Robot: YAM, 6 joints.
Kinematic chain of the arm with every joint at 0, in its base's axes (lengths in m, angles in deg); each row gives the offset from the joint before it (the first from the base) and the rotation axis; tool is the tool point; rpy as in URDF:
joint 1: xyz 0 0 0.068 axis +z
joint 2: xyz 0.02 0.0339 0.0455 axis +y
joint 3: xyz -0.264 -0.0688 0 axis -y
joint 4: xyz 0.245 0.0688 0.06 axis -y
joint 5: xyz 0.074 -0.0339 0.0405 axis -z
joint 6: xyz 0.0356 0 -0.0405 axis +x
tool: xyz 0 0 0 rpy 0 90 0
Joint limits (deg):
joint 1: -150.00..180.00
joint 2: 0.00..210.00
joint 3: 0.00..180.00
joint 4: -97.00..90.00
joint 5: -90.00..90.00
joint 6: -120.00..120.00
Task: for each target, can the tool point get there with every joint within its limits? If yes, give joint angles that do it. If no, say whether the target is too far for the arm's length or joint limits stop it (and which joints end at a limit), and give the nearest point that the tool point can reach.
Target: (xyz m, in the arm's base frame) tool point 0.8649 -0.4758 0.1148
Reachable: no: too far | nearest point 0.5659 -0.3113 0.1143 | short by 0.341 m
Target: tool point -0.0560 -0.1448 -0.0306
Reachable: yes | joints -98.92 133.40 22.83 7.54 67.41 3.46
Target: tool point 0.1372 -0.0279 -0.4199
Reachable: no: joint limits stop it (at a limit: joint 2) | nearest point 0.1510 -0.0307 -0.3678 | short by 0.054 m
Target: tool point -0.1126 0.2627 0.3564
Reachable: yes | joints 109.36 77.06 75.77 -40.17 -32.52 -45.45
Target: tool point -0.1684 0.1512 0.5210
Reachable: yes | joints 143.98 67.65 89.04 -11.05 40.93 -35.00
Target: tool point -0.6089 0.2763 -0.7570
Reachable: no: too far | nearest point -0.3893 0.1767 -0.3330 | short by 0.488 m
